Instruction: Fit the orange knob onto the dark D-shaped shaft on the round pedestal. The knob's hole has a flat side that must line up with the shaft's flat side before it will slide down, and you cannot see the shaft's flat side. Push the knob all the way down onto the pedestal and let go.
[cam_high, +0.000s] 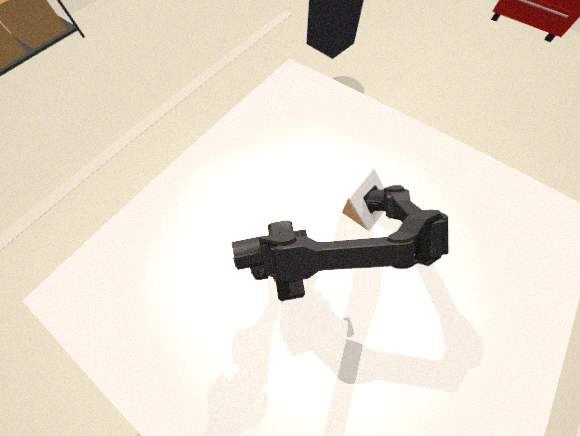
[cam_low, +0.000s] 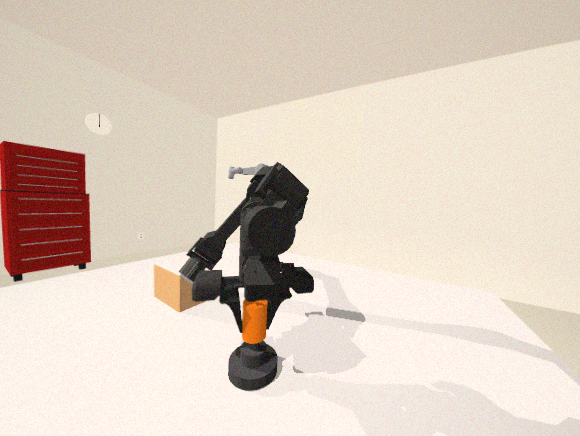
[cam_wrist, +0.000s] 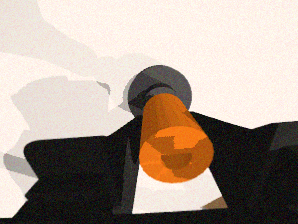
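The orange knob is 2 cm above my gripper tip. The rest, counted from my gripper tip: round pedestal (4 cm below).
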